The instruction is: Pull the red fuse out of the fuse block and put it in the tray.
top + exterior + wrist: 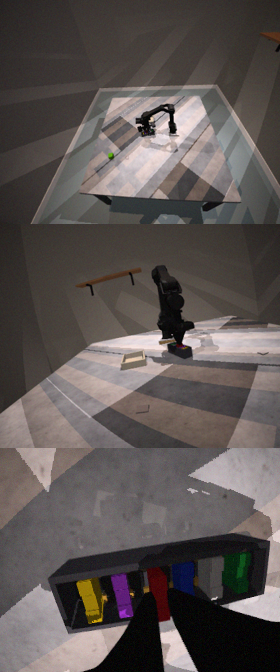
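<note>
Now: gripper tip 210 mm to the left of the beige tray, 40 mm above it and 30 mm short of it. Also, from my gripper tip: red fuse: 10 mm below; then small green cube: 350 mm to the left, 280 mm ahead, 20 mm below.
</note>
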